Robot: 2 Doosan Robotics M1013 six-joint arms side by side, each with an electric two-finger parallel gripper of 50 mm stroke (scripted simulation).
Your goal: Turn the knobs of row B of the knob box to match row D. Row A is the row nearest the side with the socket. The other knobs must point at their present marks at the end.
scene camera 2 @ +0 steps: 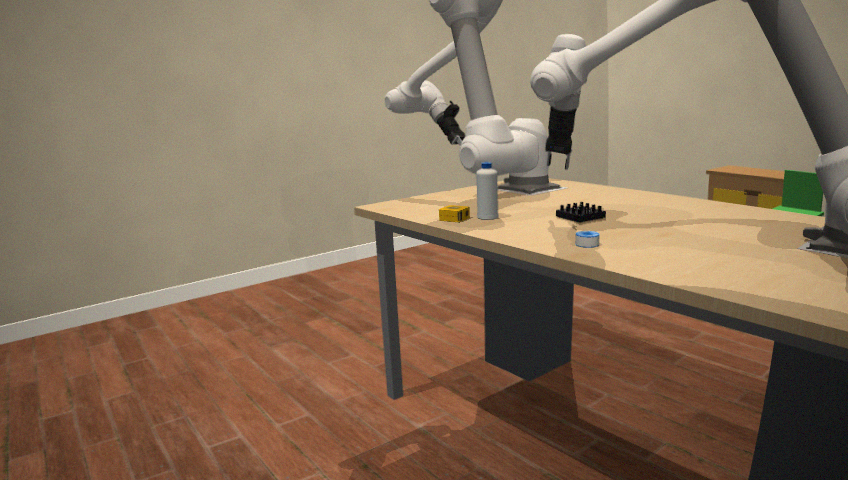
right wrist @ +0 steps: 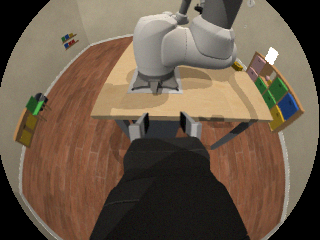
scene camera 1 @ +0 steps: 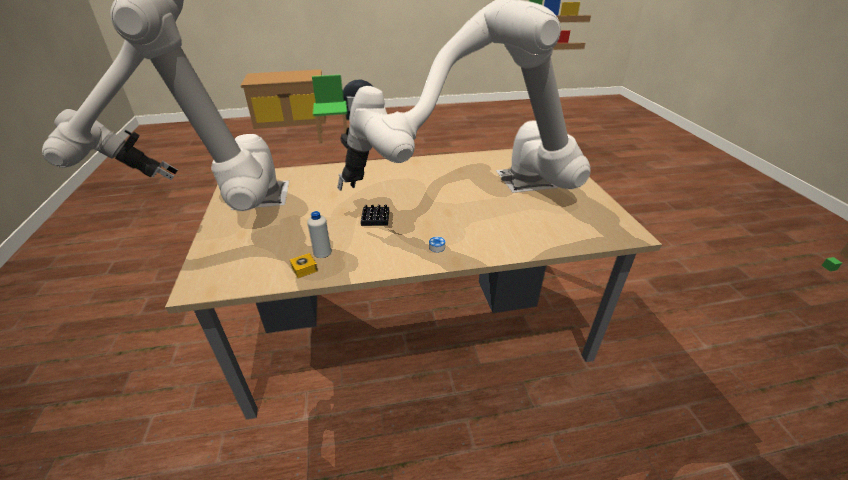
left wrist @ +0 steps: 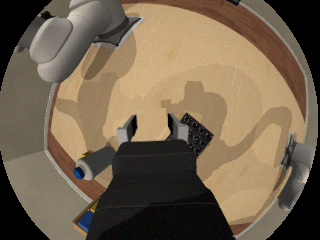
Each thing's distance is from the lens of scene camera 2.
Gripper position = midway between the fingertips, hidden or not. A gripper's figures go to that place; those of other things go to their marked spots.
left gripper (scene camera 2: 557,166): 183 cm
white bottle (scene camera 2: 487,183): 173 cm
